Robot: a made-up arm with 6 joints. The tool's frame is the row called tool. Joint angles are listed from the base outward.
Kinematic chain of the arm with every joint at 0, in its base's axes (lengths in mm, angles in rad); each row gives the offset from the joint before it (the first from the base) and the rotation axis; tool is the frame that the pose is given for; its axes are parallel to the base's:
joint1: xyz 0 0 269 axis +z
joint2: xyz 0 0 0 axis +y
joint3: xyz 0 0 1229 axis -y
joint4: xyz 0 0 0 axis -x
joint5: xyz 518 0 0 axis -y
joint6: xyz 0 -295 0 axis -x
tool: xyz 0 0 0
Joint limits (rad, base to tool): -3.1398..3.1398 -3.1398..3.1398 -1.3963..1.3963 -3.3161..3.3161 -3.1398..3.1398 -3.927..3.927
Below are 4 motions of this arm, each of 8 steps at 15 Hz.
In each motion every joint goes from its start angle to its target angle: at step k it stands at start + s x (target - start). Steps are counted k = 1, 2, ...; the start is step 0. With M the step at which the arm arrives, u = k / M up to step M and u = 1 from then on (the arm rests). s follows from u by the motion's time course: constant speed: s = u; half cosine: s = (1 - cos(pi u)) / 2; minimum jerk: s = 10 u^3 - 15 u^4 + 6 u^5.
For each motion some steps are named. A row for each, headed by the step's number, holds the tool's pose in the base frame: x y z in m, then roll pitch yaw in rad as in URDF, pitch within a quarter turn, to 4 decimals.
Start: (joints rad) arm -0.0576 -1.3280 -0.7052 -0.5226 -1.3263 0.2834
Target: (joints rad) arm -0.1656 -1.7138 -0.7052 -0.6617 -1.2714 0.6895
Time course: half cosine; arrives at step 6
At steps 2, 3, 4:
2: -0.7419 -0.1883 0.6721 0.0767 0.4657 0.5248
3: -0.7751 -0.1594 0.5947 -0.0654 0.3599 0.5003
4: -0.7994 -0.1297 0.5155 -0.2078 0.2555 0.4823

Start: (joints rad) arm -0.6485 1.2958 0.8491 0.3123 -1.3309 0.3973
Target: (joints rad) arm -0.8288 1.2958 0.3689 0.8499 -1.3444 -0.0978
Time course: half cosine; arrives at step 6
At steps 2, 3, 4, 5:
2: 1.1281 -1.2839 0.4321 -2.6004 1.0461 -2.8409
3: 1.0806 -1.3175 0.3995 -2.5542 0.8873 -2.8723
4: 1.0334 -1.3443 0.3625 -2.5072 0.7381 -2.8832
5: 0.9985 -1.3590 0.3329 -2.4757 0.6365 -2.8809

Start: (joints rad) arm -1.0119 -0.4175 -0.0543 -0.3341 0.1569 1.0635
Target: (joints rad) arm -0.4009 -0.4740 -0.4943 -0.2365 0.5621 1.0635
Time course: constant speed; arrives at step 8
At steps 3, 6, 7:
3: -0.1972 -0.2016 1.4100 -0.7289 -0.5132 -0.8852
6: -0.1696 -0.2302 1.3335 -0.7628 -0.5190 -0.6861
7: -0.1610 -0.2386 1.3082 -0.7758 -0.5216 -0.6167

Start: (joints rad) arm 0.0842 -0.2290 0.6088 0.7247 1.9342 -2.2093
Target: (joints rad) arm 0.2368 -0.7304 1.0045 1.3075 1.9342 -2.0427
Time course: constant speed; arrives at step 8
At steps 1, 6, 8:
1: -0.2014 -0.2280 1.9902 -0.5218 -0.0908 2.5084
6: -0.8965 -0.3001 1.8132 -0.9987 0.3389 2.1986
8: -1.1345 -0.3528 1.6490 -1.2711 0.4011 2.0065

